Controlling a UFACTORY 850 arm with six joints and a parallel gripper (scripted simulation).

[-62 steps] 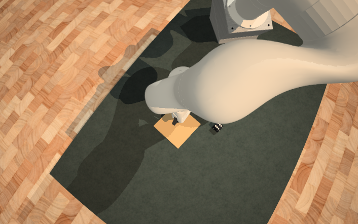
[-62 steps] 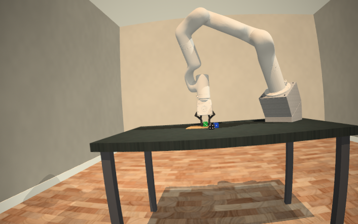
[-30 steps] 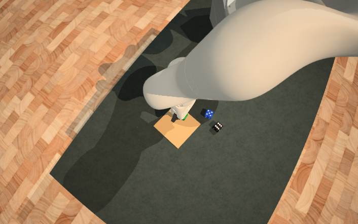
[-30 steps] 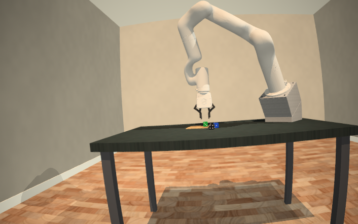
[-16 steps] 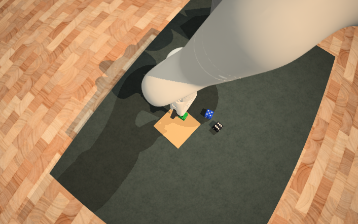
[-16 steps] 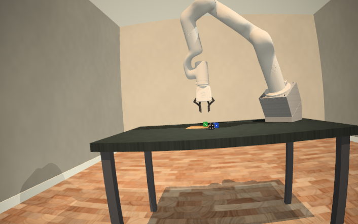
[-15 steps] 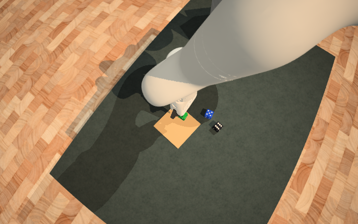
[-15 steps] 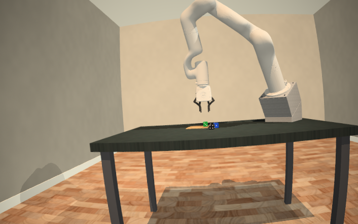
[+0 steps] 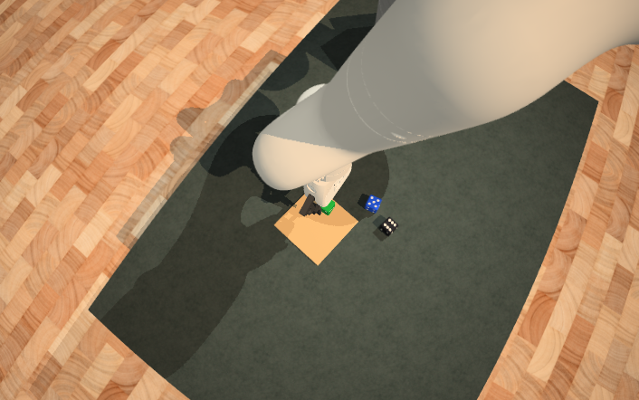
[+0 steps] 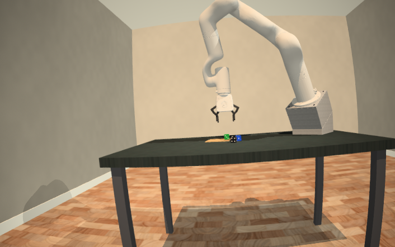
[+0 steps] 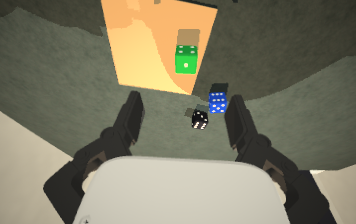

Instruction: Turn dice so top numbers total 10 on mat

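My hand is 140 mm to the right of the black die, 100 mm above it and 60 mm past it. Round my hand: green die 100 mm below; then blue die 100 mm below, 80 mm to the left, 80 mm behind; then orange mat 110 mm below, 40 mm ahead, 10 mm to the left.
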